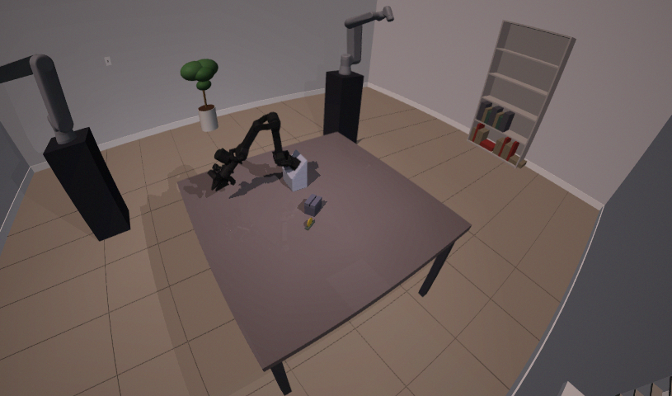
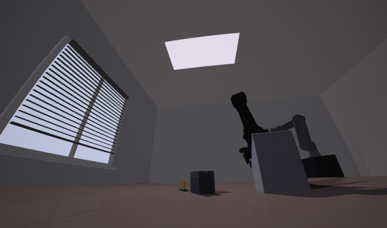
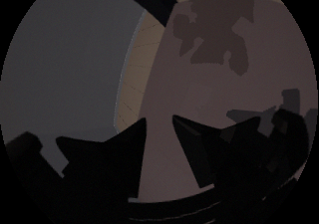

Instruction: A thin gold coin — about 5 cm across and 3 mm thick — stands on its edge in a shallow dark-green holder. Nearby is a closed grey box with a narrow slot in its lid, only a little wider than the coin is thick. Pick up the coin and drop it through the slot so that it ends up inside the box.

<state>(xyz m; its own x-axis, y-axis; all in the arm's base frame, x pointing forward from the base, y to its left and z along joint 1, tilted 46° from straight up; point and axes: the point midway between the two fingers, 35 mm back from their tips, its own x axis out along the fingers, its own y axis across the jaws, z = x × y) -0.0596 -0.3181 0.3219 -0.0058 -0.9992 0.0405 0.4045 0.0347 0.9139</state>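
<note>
Now: gripper tip 40 cm short of the gold coin, 37 cm to the right of it and 9 cm above it.
</note>
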